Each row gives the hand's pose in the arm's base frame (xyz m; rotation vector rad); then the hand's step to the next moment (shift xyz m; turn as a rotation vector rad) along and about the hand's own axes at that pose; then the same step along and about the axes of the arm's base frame.
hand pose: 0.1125 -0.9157 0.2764 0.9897 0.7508 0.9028
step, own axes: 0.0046 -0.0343 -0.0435 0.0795 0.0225 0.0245
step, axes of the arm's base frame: -0.0254 0.0109 -0.0482 0.0492 0.0679 0.0200
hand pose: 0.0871 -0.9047 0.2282 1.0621 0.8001 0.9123
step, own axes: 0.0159 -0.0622 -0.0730 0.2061 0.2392 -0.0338
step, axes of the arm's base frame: -0.0440 0.0277 -0.0821 0.0009 0.2504 0.1953
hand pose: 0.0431 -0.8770 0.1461 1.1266 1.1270 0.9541
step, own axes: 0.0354 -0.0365 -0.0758 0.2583 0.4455 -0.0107
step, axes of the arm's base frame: -0.0670 0.0410 -0.0465 0.0292 0.3356 0.3896
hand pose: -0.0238 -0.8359 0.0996 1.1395 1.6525 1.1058
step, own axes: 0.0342 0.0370 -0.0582 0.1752 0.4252 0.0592
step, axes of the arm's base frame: -0.0546 0.0284 0.0462 0.1109 0.2662 0.3631
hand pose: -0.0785 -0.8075 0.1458 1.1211 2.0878 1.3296
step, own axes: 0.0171 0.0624 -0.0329 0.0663 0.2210 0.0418
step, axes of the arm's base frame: -0.0079 0.0093 0.0716 0.0799 0.1244 0.1820
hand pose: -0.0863 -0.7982 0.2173 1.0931 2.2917 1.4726
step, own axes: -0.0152 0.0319 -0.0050 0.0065 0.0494 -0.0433
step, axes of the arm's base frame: 0.0231 -0.0065 0.0264 -0.0042 -0.0146 0.0642
